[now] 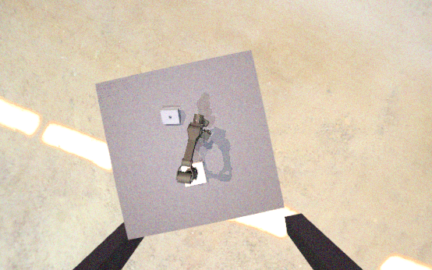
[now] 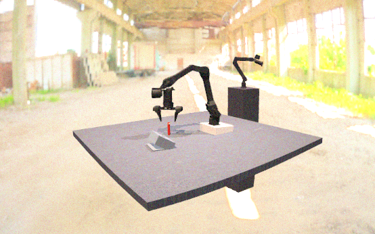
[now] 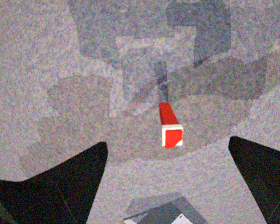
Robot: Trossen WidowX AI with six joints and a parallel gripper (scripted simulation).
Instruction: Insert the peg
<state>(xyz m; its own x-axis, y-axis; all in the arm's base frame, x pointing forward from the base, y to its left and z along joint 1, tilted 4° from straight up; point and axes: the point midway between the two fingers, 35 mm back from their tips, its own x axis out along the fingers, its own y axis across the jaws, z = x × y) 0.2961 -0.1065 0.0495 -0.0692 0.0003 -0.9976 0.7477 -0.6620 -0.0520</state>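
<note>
My gripper tip is 3 cm above the red peg. Round my gripper tip: sloped panel: 21 cm to the left, 16 cm ahead, 5 cm below.
</note>
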